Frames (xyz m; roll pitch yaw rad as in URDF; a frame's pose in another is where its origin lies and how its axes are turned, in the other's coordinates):
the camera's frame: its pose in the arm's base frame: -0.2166 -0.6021 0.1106 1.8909 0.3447 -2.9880
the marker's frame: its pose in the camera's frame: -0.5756 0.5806 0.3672 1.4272 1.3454 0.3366
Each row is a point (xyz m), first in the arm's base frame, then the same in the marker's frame.
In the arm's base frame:
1: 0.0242 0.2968 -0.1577
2: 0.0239 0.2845 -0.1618
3: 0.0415 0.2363 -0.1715
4: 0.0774 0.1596 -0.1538
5: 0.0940 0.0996 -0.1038
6: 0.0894 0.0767 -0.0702
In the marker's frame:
1: -0.5299 0.0888 0.7589
2: -0.5194 0.0864 0.7661
3: -0.4800 0.0588 0.7865
4: -0.4095 0.0088 0.7864
5: -0.3419 -0.0174 0.7529
6: -0.3099 -0.0160 0.7273

